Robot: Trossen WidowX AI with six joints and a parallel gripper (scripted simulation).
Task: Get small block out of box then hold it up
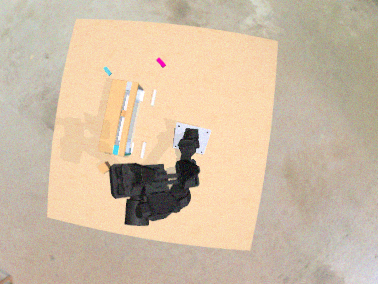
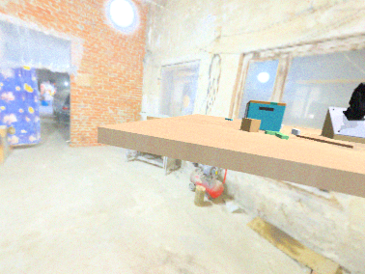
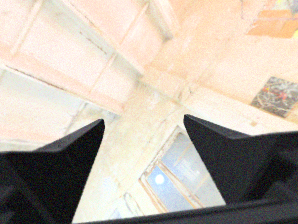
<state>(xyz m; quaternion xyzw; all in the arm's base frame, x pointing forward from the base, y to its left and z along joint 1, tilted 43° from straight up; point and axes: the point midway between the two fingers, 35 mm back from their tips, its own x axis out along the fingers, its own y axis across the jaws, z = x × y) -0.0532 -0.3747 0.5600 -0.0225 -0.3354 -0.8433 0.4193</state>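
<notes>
Right now the orange-tan block is 34 cm ahead of my gripper tip, 18 cm to the right of it and 72 cm below it. The rest, counted from my gripper tip: cyan marker: 50 cm ahead, 44 cm to the right, 80 cm below; magenta marker: 18 cm ahead, 50 cm to the right, 80 cm below; thin stick: 21 cm ahead, 16 cm to the left, 80 cm below.
</notes>
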